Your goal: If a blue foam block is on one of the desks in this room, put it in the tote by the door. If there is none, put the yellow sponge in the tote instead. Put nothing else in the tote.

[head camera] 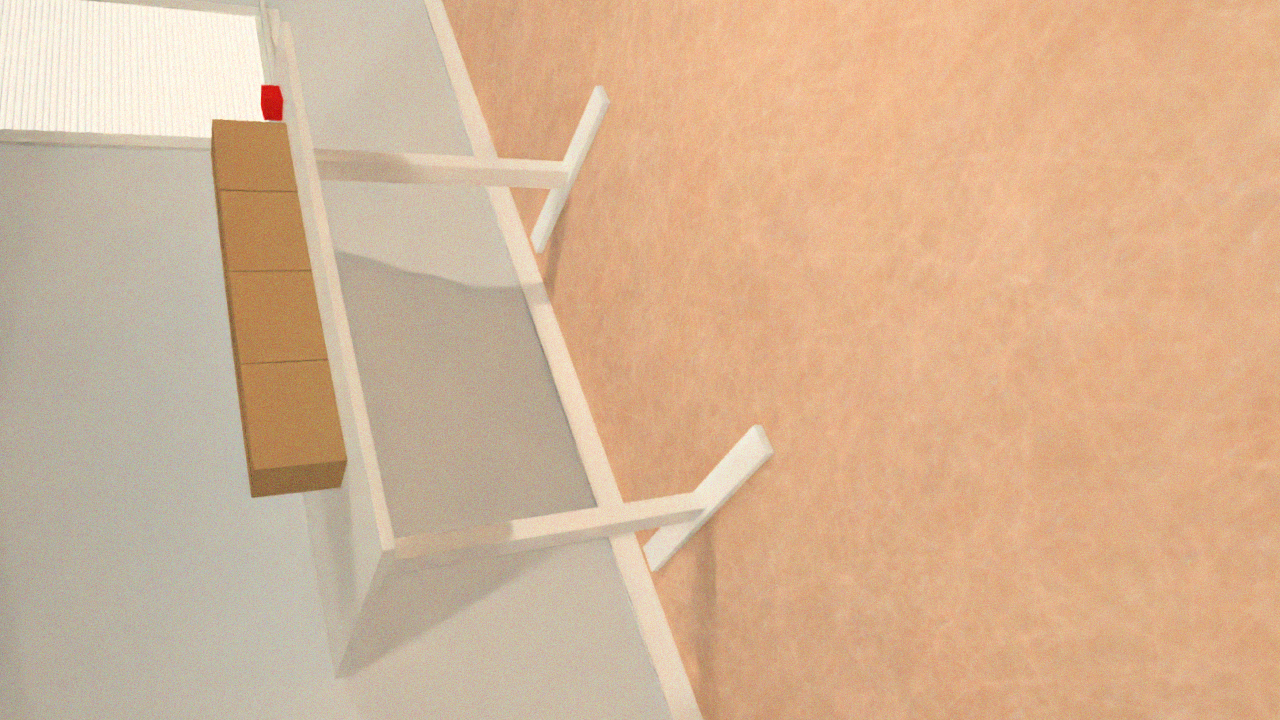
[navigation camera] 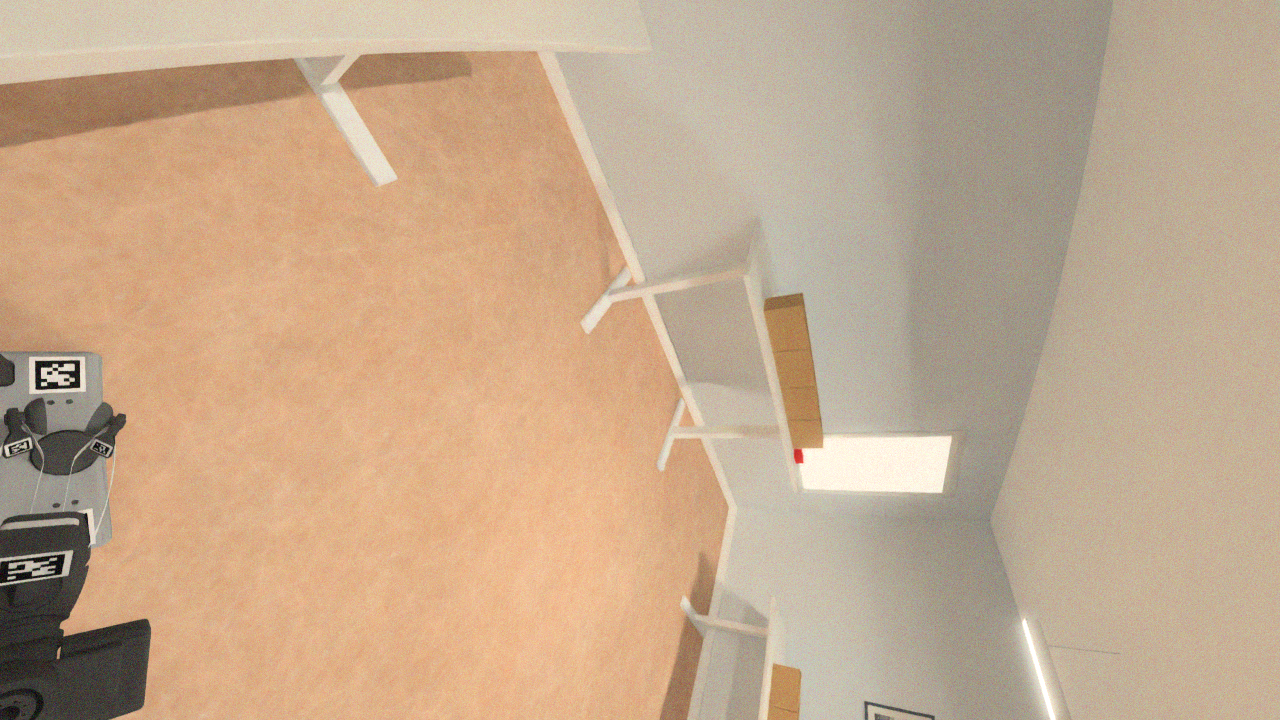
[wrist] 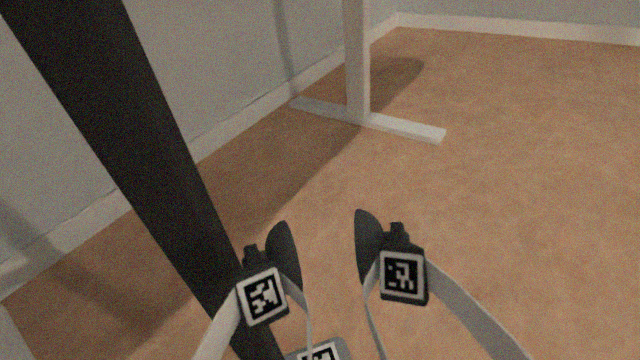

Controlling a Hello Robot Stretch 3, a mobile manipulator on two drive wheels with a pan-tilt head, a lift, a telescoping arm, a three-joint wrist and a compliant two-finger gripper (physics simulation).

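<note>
A white desk [head camera: 360,411] [navigation camera: 768,358] stands along the wall, with a row of brown boxes [head camera: 268,313] [navigation camera: 793,371] on it. A small red block [head camera: 271,102] [navigation camera: 798,456] lies on it beyond the boxes, beside the window. Part of a second desk [navigation camera: 769,644] with a brown box [navigation camera: 785,689] shows at the bottom of the navigation view. My gripper [navigation camera: 62,413] [wrist: 323,240] is open and empty, above the floor and away from these desks. No blue foam block, yellow sponge or tote shows in these views.
Part of a nearer desk top [navigation camera: 268,22] crosses the upper left of the navigation view, its foot [navigation camera: 358,134] on the floor. In the wrist view a desk leg [wrist: 357,65] stands near the wall and a dark bar [wrist: 150,150] runs diagonally at left.
</note>
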